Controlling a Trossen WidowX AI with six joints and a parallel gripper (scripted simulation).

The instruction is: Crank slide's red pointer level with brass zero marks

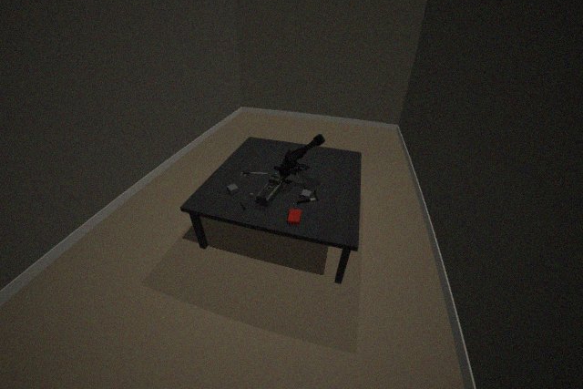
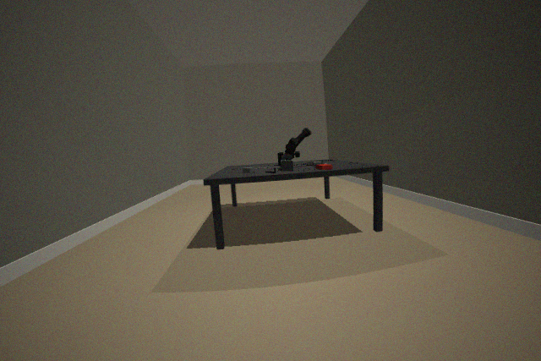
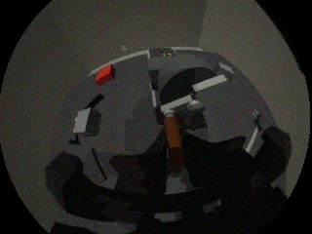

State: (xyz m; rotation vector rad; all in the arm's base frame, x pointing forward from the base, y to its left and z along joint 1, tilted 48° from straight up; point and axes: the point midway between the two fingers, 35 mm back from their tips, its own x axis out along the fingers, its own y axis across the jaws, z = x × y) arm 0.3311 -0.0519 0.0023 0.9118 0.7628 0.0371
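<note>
Right now the red pointer is 110 mm ahead of my gripper tip, 60 mm to the right of it and 30 mm above it. Round my gripper tip: crank handle: 20 mm behind, 30 mm above.
</note>
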